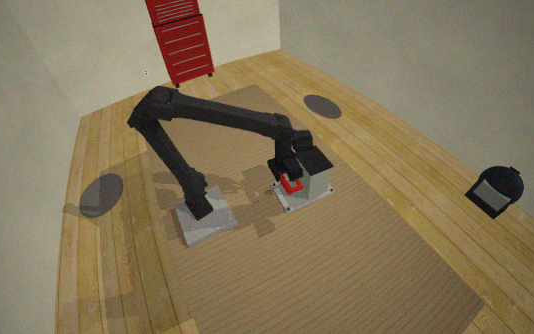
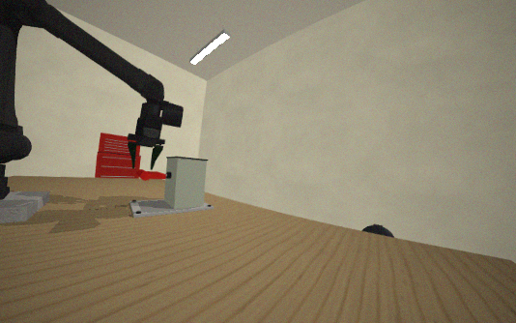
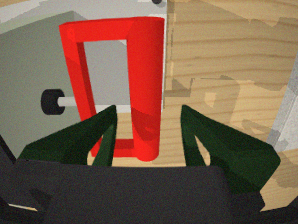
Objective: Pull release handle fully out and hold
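My hand is 120 mm above the grey baseplate, 90 mm short of it and 30 mm to the left of it.
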